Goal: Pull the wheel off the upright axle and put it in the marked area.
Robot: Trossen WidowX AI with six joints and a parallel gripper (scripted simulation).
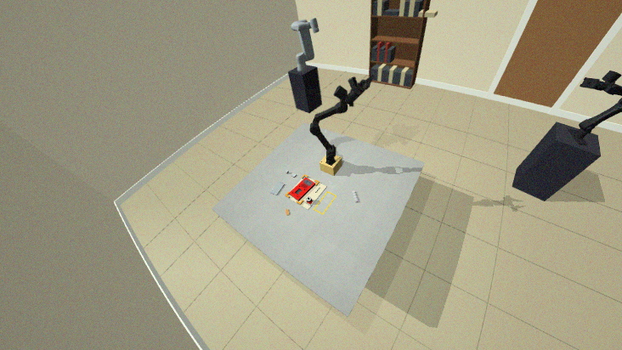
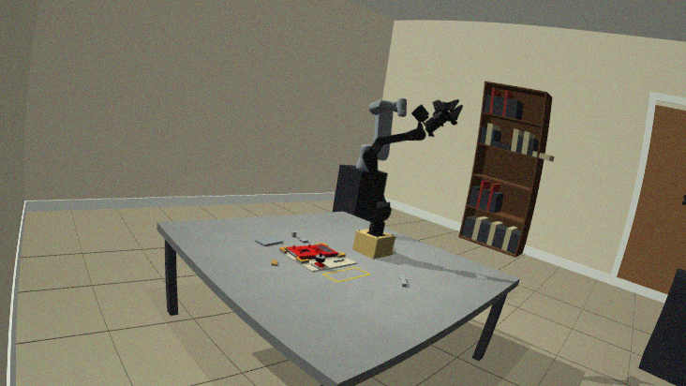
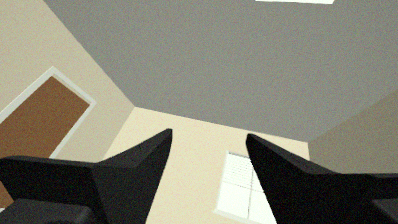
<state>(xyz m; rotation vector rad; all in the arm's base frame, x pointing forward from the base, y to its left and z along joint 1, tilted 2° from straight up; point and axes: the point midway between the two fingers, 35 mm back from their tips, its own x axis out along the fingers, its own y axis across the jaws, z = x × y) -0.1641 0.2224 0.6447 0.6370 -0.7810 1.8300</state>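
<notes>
Now: gripper tip 53 cm short of the wheel, 15 cm to the left of it and 74 cm above it. The rest, counted from my gripper tip: grey plate 60 cm ahead, 45 cm to the right, 77 cm below.
</notes>
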